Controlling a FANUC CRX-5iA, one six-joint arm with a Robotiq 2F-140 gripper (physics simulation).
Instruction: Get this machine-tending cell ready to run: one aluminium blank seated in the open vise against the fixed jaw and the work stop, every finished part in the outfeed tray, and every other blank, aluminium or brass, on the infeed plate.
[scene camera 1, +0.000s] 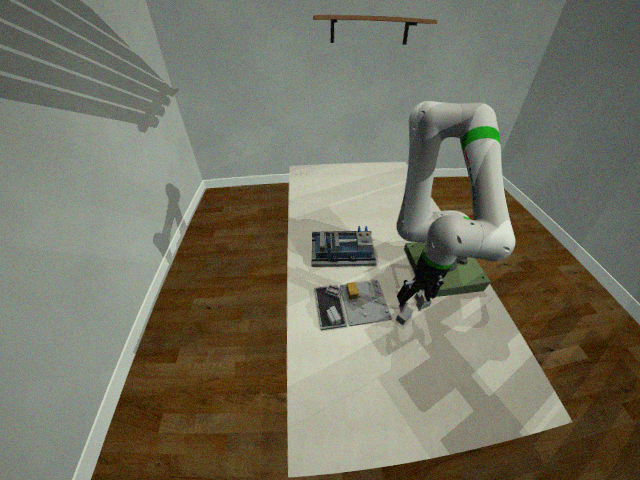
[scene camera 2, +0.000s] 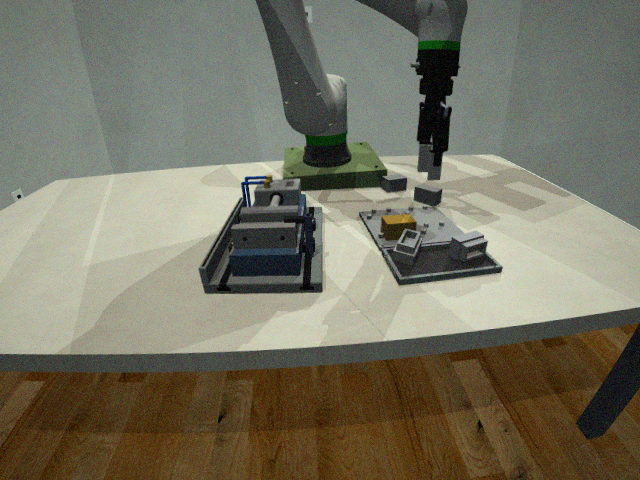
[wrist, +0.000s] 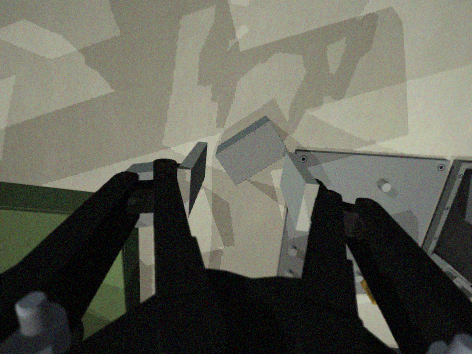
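Pixels of known places: gripper, fingertip midpoint: (scene camera 1: 409, 308) (scene camera 2: 428, 175) (wrist: 244, 164); arm's base, link origin: (scene camera 2: 327, 159).
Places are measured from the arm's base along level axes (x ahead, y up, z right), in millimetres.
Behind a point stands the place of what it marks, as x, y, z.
Note:
My gripper (scene camera 1: 416, 301) @[262, 13, -206] (scene camera 2: 430, 167) @[262, 13, -206] (wrist: 244, 164) @[262, 13, -206] is open and empty, above the table between the green base and the infeed plate (scene camera 1: 379, 311) @[357, -46, -162] (scene camera 2: 439, 235) @[461, -46, -139] (wrist: 340, 170) @[369, -46, -182]. A grey aluminium blank (scene camera 1: 404, 315) @[279, -17, -215] (scene camera 2: 428, 195) @[289, -29, -198] (wrist: 252, 152) @[270, -16, -209] lies turned on the table below and ahead of the fingertips. Another grey blank (scene camera 2: 393, 183) @[184, -30, -146] lies nearer the base. The brass blank (scene camera 1: 352, 289) @[443, -10, -61] (scene camera 2: 398, 226) @[459, -17, -48] (wrist: 368, 291) @[420, -25, -33] is on the infeed plate. Two finished parts, one (scene camera 1: 332, 290) @[522, -25, -40] (scene camera 2: 408, 243) @[515, -23, -45] tilted and one (scene camera 1: 333, 314) @[544, -10, -156] (scene camera 2: 469, 245) @[562, -14, -139], are in the outfeed tray (scene camera 1: 323, 310) @[574, -48, -111] (wrist: 457, 225) @[526, -48, -113]. The vise (scene camera 1: 343, 256) @[429, -25, 134] (scene camera 2: 266, 260) @[546, -5, 205] stands beyond.
The green robot base (scene camera 1: 467, 279) @[-52, 8, -134] (scene camera 2: 336, 179) @[127, -25, 0] (wrist: 35, 240) @[54, 2, -120] is close to the gripper and the farther blank. Short pegs stand up from the infeed plate. Blue hoses (scene camera 2: 245, 188) @[331, 42, 238] rise at the back of the vise. The outfeed tray adjoins the infeed plate.

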